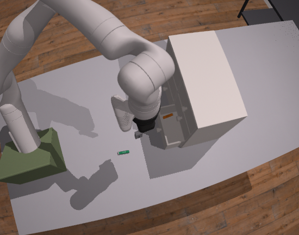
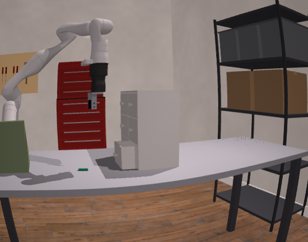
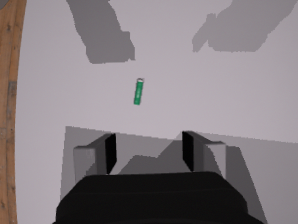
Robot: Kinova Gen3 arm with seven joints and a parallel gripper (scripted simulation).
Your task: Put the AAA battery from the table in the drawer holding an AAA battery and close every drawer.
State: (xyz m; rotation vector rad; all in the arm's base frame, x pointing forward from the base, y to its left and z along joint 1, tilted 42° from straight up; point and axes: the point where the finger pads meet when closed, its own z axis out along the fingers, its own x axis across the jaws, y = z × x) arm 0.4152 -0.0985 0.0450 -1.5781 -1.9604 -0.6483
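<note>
The green AAA battery lies 26 cm below my hand, 5 cm behind it and 3 cm to the right of it. From my hand the other things lie so: orange battery 25 cm below, 15 cm ahead, 8 cm to the left.
</note>
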